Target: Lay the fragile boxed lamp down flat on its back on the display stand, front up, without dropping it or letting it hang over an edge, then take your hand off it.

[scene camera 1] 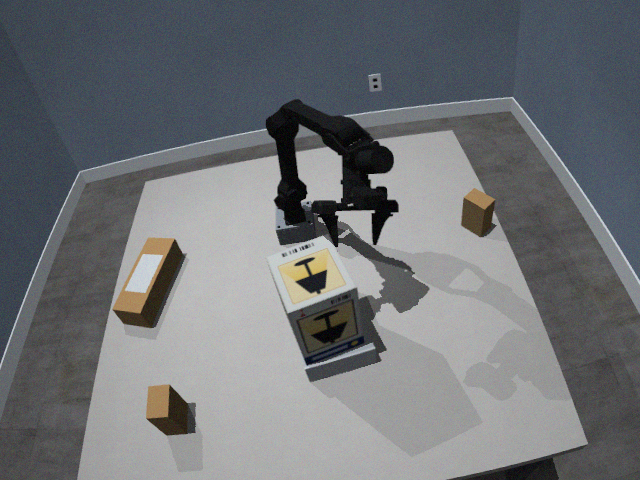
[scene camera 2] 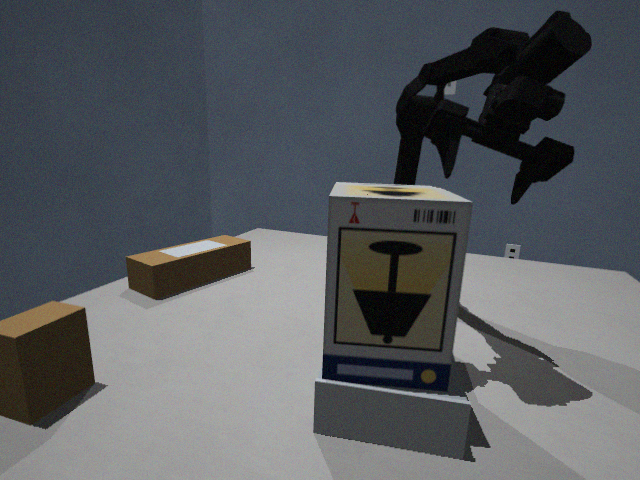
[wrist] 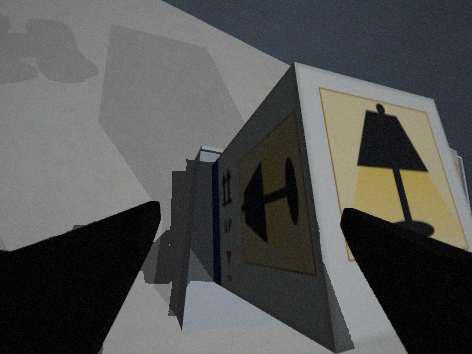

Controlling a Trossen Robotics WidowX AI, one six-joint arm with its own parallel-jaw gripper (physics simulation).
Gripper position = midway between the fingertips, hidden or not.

The gripper (scene camera 2: 480,189) is open and holds nothing. Also in view: a boxed lamp (scene camera 2: 396,253). Also in view: a low display stand (scene camera 2: 436,422).
The boxed lamp is seen too in scene camera 1 (scene camera 1: 320,298) and in the wrist view (wrist: 320,142). The gripper shows as well in scene camera 1 (scene camera 1: 355,245) and in the wrist view (wrist: 251,213). The low display stand also shows in the wrist view (wrist: 202,304).
